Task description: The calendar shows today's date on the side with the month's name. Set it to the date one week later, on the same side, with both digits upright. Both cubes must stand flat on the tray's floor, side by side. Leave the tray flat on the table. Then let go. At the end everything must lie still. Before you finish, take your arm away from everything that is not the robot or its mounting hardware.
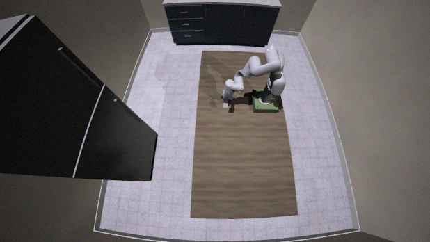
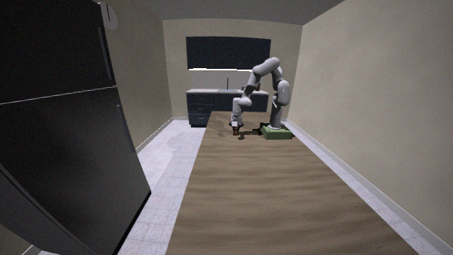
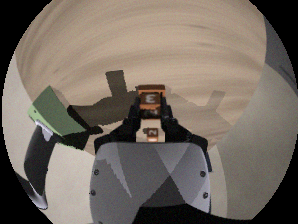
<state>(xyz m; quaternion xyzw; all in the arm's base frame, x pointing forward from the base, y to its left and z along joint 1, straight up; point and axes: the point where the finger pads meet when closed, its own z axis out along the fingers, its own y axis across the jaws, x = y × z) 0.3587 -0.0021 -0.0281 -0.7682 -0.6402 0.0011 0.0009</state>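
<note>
The calendar tray lies 20 mm to the right of my hand and 40 mm below it. From my hand the other things lie so: calendar cube: 10 mm below.
</note>
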